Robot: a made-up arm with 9 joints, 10 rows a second.
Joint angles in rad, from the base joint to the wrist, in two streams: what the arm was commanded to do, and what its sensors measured. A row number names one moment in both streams.
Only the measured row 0 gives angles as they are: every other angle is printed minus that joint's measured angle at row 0.
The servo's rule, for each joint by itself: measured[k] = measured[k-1] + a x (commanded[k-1-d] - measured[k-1]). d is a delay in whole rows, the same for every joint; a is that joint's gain. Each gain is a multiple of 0.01, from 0.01 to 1. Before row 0 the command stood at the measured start. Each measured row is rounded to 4 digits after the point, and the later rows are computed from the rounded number. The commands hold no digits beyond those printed.
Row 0, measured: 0.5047, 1.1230, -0.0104, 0.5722, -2.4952, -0.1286, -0.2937, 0.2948, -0.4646
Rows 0 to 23, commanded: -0.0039, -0.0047, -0.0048, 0.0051, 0.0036, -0.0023, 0.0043, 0.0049, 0.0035; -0.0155, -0.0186, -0.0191, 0.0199, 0.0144, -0.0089, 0.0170, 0.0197, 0.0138; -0.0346, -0.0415, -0.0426, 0.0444, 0.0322, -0.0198, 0.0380, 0.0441, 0.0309; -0.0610, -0.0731, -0.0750, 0.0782, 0.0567, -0.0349, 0.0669, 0.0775, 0.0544; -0.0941, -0.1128, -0.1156, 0.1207, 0.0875, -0.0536, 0.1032, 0.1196, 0.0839; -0.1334, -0.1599, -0.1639, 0.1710, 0.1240, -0.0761, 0.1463, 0.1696, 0.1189; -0.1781, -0.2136, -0.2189, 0.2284, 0.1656, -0.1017, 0.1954, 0.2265, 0.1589; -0.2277, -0.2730, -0.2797, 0.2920, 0.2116, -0.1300, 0.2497, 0.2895, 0.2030; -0.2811, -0.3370, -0.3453, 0.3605, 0.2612, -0.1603, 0.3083, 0.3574, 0.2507; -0.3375, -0.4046, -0.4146, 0.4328, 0.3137, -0.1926, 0.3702, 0.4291, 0.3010; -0.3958, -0.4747, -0.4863, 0.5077, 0.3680, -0.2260, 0.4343, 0.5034, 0.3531; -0.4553, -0.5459, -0.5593, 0.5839, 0.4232, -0.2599, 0.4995, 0.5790, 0.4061; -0.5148, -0.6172, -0.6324, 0.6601, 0.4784, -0.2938, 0.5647, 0.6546, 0.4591; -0.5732, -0.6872, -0.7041, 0.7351, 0.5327, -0.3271, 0.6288, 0.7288, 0.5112; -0.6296, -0.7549, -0.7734, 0.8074, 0.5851, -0.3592, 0.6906, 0.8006, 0.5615; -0.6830, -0.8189, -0.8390, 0.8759, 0.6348, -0.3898, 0.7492, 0.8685, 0.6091; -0.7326, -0.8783, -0.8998, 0.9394, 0.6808, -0.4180, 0.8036, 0.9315, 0.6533; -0.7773, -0.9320, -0.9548, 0.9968, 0.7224, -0.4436, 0.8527, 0.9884, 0.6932; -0.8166, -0.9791, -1.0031, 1.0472, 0.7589, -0.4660, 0.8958, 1.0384, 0.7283; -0.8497, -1.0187, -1.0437, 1.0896, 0.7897, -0.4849, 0.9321, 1.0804, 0.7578; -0.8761, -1.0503, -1.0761, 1.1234, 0.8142, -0.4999, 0.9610, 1.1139, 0.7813; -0.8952, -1.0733, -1.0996, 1.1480, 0.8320, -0.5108, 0.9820, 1.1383, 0.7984; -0.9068, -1.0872, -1.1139, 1.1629, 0.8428, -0.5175, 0.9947, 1.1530, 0.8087; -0.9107, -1.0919, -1.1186, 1.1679, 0.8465, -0.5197, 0.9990, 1.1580, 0.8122
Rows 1 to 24, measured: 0.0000, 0.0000, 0.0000, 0.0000, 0.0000, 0.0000, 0.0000, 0.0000, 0.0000; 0.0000, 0.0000, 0.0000, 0.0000, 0.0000, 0.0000, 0.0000, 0.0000, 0.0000; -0.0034, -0.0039, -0.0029, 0.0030, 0.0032, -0.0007, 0.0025, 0.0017, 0.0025; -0.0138, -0.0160, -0.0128, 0.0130, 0.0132, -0.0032, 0.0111, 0.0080, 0.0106; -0.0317, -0.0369, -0.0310, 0.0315, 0.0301, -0.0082, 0.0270, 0.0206, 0.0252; -0.0569, -0.0666, -0.0578, 0.0591, 0.0538, -0.0162, 0.0505, 0.0405, 0.0462; -0.0889, -0.1045, -0.0931, 0.0954, 0.0838, -0.0274, 0.0816, 0.0682, 0.0733; -0.1272, -0.1499, -0.1363, 0.1400, 0.1196, -0.0420, 0.1198, 0.1037, 0.1061; -0.1710, -0.2021, -0.1867, 0.1922, 0.1605, -0.0599, 0.1644, 0.1467, 0.1441; -0.2198, -0.2602, -0.2434, 0.2511, 0.2060, -0.0809, 0.2147, 0.1967, 0.1865; -0.2725, -0.3232, -0.3056, 0.3156, 0.2551, -0.1047, 0.2699, 0.2529, 0.2327; -0.3284, -0.3899, -0.3721, 0.3847, 0.3073, -0.1311, 0.3291, 0.3146, 0.2819; -0.3864, -0.4594, -0.4418, 0.4573, 0.3613, -0.1596, 0.3912, 0.3807, 0.3332; -0.4457, -0.5303, -0.5135, 0.5320, 0.4164, -0.1897, 0.4551, 0.4501, 0.3857; -0.5051, -0.6016, -0.5860, 0.6076, 0.4716, -0.2209, 0.5198, 0.5217, 0.4385; -0.5637, -0.6718, -0.6580, 0.6828, 0.5260, -0.2528, 0.5841, 0.5942, 0.4908; -0.6204, -0.7399, -0.7284, 0.7563, 0.5786, -0.2847, 0.6469, 0.6664, 0.5417; -0.6742, -0.8047, -0.7959, 0.8269, 0.6286, -0.3162, 0.7073, 0.7371, 0.5902; -0.7244, -0.8651, -0.8593, 0.8933, 0.6751, -0.3467, 0.7641, 0.8051, 0.6356; -0.7699, -0.9200, -0.9176, 0.9544, 0.7172, -0.3758, 0.8164, 0.8693, 0.6771; -0.8101, -0.9685, -0.9698, 1.0092, 0.7543, -0.4029, 0.8632, 0.9285, 0.7140; -0.8442, -1.0097, -1.0149, 1.0566, 0.7858, -0.4275, 0.9039, 0.9817, 0.7455; -0.8716, -1.0430, -1.0522, 1.0960, 0.8111, -0.4492, 0.9376, 1.0280, 0.7713; -0.8919, -1.0678, -1.0811, 1.1267, 0.8297, -0.4677, 0.9638, 1.0666, 0.7908
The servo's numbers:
d 2
a 0.86 0.82 0.61 0.59 0.89 0.30 0.59 0.35 0.72

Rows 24 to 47, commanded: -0.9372, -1.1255, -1.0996, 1.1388, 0.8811, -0.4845, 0.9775, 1.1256, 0.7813; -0.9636, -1.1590, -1.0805, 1.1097, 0.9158, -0.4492, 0.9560, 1.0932, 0.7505; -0.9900, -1.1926, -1.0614, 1.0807, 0.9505, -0.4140, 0.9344, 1.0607, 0.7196; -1.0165, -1.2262, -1.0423, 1.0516, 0.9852, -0.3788, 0.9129, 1.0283, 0.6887; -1.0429, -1.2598, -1.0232, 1.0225, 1.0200, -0.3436, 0.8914, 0.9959, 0.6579; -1.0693, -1.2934, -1.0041, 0.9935, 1.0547, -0.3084, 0.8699, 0.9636, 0.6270; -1.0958, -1.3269, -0.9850, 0.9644, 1.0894, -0.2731, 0.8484, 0.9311, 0.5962; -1.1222, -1.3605, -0.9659, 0.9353, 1.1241, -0.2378, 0.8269, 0.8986, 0.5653; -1.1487, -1.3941, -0.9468, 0.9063, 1.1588, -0.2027, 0.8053, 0.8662, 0.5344; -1.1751, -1.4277, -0.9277, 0.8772, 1.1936, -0.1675, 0.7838, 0.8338, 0.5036; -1.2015, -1.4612, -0.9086, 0.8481, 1.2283, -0.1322, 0.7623, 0.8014, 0.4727; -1.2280, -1.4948, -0.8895, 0.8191, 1.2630, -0.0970, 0.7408, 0.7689, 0.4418; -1.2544, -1.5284, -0.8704, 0.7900, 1.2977, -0.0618, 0.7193, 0.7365, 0.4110; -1.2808, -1.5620, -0.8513, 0.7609, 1.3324, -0.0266, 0.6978, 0.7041, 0.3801; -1.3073, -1.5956, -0.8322, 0.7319, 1.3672, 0.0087, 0.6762, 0.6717, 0.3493; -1.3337, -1.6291, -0.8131, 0.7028, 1.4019, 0.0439, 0.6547, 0.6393, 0.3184; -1.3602, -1.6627, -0.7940, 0.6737, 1.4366, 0.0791, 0.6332, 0.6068, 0.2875; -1.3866, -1.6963, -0.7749, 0.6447, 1.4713, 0.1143, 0.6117, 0.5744, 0.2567; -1.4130, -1.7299, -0.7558, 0.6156, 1.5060, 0.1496, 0.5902, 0.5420, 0.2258; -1.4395, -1.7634, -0.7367, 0.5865, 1.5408, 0.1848, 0.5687, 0.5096, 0.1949; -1.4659, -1.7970, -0.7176, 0.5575, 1.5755, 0.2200, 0.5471, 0.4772, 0.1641; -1.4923, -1.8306, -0.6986, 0.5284, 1.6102, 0.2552, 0.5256, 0.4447, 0.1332; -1.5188, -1.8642, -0.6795, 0.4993, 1.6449, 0.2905, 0.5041, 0.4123, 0.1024; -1.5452, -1.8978, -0.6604, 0.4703, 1.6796, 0.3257, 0.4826, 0.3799, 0.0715
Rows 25 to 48, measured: -0.9047, -1.0837, -1.1011, 1.1481, 0.8414, -0.4826, 0.9820, 1.0968, 0.8037; -0.9099, -1.0904, -1.1118, 1.1598, 0.8459, -0.4937, 0.9920, 1.1182, 0.8098; -0.9334, -1.1192, -1.1044, 1.1474, 0.8772, -0.4909, 0.9834, 1.1208, 0.7893; -0.9594, -1.1518, -1.0898, 1.1252, 0.9116, -0.4784, 0.9672, 1.1111, 0.7614; -0.9857, -1.1853, -1.0725, 1.0989, 0.9462, -0.4591, 0.9478, 1.0935, 0.7313; -1.0122, -1.2188, -1.0541, 1.0710, 0.9809, -0.4350, 0.9272, 1.0707, 0.7006; -1.0386, -1.2524, -1.0353, 1.0424, 1.0157, -0.4076, 0.9061, 1.0445, 0.6699; -1.0650, -1.2860, -1.0163, 1.0135, 1.0504, -0.3778, 0.8847, 1.0162, 0.6390; -1.0915, -1.3195, -0.9972, 0.9845, 1.0851, -0.3464, 0.8633, 0.9864, 0.6082; -1.1179, -1.3531, -0.9781, 0.9555, 1.1198, -0.3138, 0.8418, 0.9557, 0.5773; -1.1444, -1.3867, -0.9590, 0.9265, 1.1545, -0.2805, 0.8203, 0.9244, 0.5464; -1.1708, -1.4203, -0.9399, 0.8974, 1.1893, -0.2466, 0.7988, 0.8927, 0.5156; -1.1972, -1.4538, -0.9208, 0.8683, 1.2240, -0.2123, 0.7773, 0.8607, 0.4847; -1.2237, -1.4874, -0.9017, 0.8393, 1.2587, -0.1777, 0.7558, 0.8286, 0.4538; -1.2501, -1.5210, -0.8826, 0.8102, 1.2934, -0.1429, 0.7343, 0.7964, 0.4230; -1.2765, -1.5546, -0.8635, 0.7811, 1.3281, -0.1080, 0.7128, 0.7641, 0.3921; -1.3030, -1.5882, -0.8444, 0.7521, 1.3629, -0.0730, 0.6912, 0.7318, 0.3613; -1.3294, -1.6217, -0.8253, 0.7230, 1.3976, -0.0379, 0.6697, 0.6994, 0.3304; -1.3559, -1.6553, -0.8062, 0.6939, 1.4323, -0.0028, 0.6482, 0.6670, 0.2995; -1.3823, -1.6889, -0.7871, 0.6649, 1.4670, 0.0323, 0.6267, 0.6346, 0.2687; -1.4087, -1.7225, -0.7680, 0.6358, 1.5017, 0.0675, 0.6052, 0.6022, 0.2378; -1.4352, -1.7560, -0.7489, 0.6067, 1.5365, 0.1027, 0.5837, 0.5698, 0.2069; -1.4616, -1.7896, -0.7298, 0.5777, 1.5712, 0.1379, 0.5621, 0.5374, 0.1761; -1.4880, -1.8232, -0.7108, 0.5486, 1.6059, 0.1731, 0.5406, 0.5050, 0.1452
